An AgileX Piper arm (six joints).
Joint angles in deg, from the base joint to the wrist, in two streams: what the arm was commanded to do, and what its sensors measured. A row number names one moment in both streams.
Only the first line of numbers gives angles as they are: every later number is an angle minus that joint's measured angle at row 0.
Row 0, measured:
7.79, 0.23, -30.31, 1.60, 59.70, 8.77
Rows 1 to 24, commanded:
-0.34, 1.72, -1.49, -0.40, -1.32, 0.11
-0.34, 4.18, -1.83, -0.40, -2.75, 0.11
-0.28, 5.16, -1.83, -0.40, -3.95, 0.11
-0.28, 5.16, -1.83, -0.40, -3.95, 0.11
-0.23, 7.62, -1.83, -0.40, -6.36, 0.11
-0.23, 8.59, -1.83, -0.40, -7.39, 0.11
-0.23, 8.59, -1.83, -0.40, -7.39, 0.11
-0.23, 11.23, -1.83, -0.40, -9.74, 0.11
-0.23, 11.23, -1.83, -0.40, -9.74, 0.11
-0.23, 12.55, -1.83, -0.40, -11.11, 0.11
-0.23, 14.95, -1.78, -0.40, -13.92, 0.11
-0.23, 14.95, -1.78, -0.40, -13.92, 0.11
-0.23, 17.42, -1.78, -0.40, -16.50, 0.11
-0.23, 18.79, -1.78, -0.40, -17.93, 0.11
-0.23, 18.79, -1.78, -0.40, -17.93, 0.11
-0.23, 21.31, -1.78, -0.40, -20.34, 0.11
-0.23, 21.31, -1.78, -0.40, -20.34, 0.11
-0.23, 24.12, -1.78, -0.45, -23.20, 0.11
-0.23, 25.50, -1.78, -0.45, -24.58, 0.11
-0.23, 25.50, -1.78, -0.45, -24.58, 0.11
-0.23, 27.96, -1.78, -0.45, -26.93, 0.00
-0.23, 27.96, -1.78, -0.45, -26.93, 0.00
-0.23, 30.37, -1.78, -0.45, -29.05, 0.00
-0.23, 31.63, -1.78, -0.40, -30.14, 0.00
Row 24, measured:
0.00, 28.99, -1.37, 0.00, -26.41, 0.00
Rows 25 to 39, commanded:
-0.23, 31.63, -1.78, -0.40, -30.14, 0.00
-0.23, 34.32, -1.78, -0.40, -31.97, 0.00
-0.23, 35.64, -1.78, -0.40, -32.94, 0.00
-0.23, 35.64, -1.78, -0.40, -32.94, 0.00
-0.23, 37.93, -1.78, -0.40, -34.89, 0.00
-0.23, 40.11, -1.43, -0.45, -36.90, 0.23
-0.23, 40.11, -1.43, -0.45, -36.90, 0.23
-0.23, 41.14, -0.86, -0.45, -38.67, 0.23
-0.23, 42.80, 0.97, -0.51, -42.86, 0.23
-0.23, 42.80, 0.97, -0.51, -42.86, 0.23
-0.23, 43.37, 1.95, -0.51, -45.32, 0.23
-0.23, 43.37, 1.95, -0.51, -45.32, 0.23
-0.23, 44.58, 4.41, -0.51, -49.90, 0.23
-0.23, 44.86, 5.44, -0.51, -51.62, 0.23
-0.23, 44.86, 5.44, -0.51, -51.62, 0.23
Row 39, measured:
0.00, 44.40, 4.01, 0.00, -47.15, 0.00
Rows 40 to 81, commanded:
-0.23, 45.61, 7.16, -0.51, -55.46, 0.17
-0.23, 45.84, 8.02, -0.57, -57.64, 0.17
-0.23, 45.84, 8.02, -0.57, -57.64, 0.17
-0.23, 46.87, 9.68, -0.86, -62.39, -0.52
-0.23, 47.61, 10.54, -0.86, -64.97, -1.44
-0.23, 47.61, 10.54, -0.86, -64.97, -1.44
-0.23, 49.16, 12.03, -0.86, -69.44, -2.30
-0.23, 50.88, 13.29, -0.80, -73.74, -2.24
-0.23, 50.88, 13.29, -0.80, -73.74, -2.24
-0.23, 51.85, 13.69, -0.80, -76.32, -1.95
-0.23, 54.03, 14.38, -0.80, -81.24, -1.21
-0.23, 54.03, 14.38, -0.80, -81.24, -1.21
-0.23, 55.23, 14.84, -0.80, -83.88, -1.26
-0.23, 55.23, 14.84, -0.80, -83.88, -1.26
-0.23, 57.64, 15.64, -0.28, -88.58, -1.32
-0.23, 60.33, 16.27, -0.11, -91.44, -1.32
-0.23, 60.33, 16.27, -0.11, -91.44, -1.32
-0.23, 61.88, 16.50, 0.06, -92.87, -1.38
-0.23, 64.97, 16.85, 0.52, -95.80, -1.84
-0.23, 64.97, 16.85, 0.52, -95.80, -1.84
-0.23, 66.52, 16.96, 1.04, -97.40, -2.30
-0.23, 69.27, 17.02, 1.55, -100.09, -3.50
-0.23, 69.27, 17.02, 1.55, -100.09, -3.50
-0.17, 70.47, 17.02, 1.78, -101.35, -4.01
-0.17, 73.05, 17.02, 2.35, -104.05, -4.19
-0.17, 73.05, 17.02, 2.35, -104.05, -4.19
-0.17, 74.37, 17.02, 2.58, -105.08, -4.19
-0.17, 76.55, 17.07, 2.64, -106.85, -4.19
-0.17, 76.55, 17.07, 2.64, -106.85, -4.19
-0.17, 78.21, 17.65, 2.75, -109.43, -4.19
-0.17, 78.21, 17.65, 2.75, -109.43, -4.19
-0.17, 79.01, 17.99, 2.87, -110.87, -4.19
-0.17, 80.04, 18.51, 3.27, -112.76, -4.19
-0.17, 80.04, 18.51, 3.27, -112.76, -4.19
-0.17, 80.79, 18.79, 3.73, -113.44, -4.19
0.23, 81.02, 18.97, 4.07, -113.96, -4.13
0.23, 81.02, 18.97, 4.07, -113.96, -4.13
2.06, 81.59, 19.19, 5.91, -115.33, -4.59
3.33, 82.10, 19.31, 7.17, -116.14, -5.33
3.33, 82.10, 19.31, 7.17, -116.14, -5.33
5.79, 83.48, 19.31, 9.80, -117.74, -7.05
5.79, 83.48, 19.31, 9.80, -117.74, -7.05
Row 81, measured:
3.04, 82.33, 19.08, 6.71, -114.65, -4.42
